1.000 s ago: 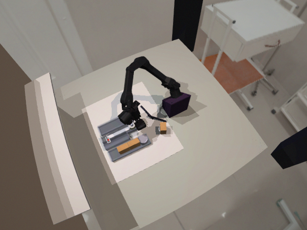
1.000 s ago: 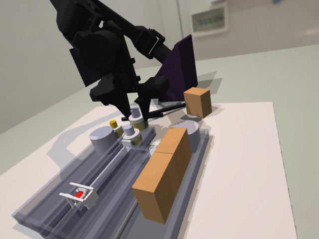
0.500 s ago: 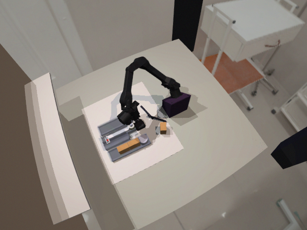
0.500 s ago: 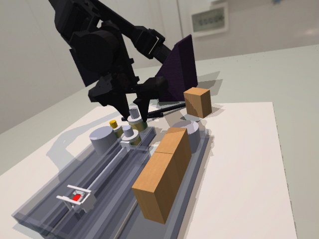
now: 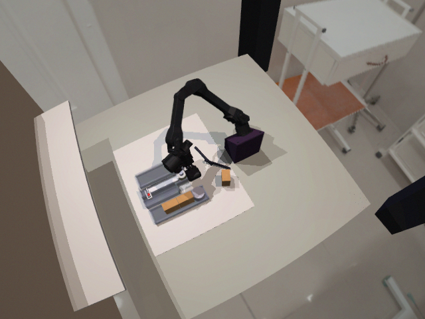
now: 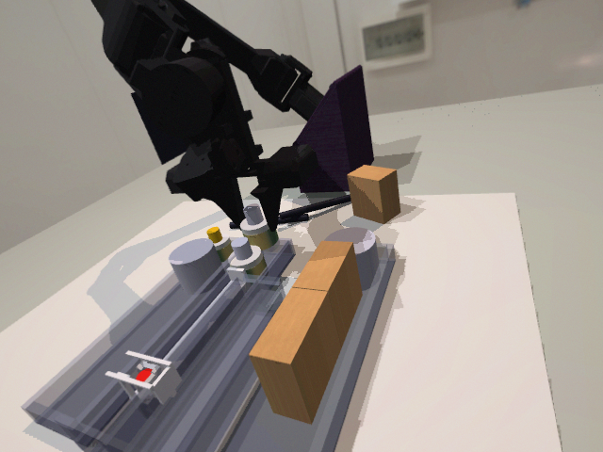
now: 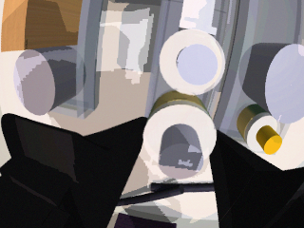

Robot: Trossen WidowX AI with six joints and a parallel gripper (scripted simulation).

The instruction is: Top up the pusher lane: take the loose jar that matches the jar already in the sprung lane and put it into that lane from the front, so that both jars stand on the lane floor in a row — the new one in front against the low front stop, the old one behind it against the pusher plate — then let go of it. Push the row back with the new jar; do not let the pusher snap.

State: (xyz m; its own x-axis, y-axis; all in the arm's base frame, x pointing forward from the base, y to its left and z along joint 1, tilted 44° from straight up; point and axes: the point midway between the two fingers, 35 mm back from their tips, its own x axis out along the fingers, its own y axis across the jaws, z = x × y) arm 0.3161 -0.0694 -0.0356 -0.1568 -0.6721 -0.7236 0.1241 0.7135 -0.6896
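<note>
My gripper tip is 6 cm short of the white mat, 6 cm above it and 2 cm to the left of it. Round my gripper tip: white pusher plate (16 cm ahead, 1 cm to the left, 1 cm below); wooden block (14 cm to the left, 13 cm behind, 2 cm below); clear lane tray (15 cm ahead, 4 cm below).
</note>
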